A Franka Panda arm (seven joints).
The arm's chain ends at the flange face. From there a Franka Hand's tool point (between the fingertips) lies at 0.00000 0.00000 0.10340 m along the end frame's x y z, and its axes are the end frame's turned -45 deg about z.
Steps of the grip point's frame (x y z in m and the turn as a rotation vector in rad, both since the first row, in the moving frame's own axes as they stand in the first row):
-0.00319, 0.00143, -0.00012, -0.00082, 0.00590, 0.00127
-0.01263, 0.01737, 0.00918, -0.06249, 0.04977, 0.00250
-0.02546, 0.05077, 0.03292, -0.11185, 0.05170, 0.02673
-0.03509, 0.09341, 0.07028, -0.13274, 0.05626, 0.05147
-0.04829, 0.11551, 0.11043, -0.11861, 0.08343, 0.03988
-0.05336, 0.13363, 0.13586, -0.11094, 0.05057, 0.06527
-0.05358, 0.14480, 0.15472, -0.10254, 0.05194, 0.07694
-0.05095, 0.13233, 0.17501, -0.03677, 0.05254, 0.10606
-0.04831, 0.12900, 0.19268, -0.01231, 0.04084, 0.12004
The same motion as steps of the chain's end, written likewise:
-0.00174, 0.00364, -0.00012, 0.00359, 0.00475, 0.00127
-0.00485, 0.02027, 0.00951, -0.00899, 0.07938, 0.00250
0.00603, 0.04936, 0.03370, -0.04253, 0.11565, 0.02673
0.02762, 0.08494, 0.07135, -0.05408, 0.13364, 0.05147
0.03287, 0.11297, 0.11152, -0.02488, 0.14286, 0.03988
0.04513, 0.12744, 0.13663, -0.04269, 0.11420, 0.06527
0.05339, 0.13615, 0.15540, -0.03578, 0.10923, 0.07694
0.05097, 0.13040, 0.17522, 0.01115, 0.06315, 0.10606
0.05306, 0.12722, 0.19277, 0.02017, 0.03758, 0.12004

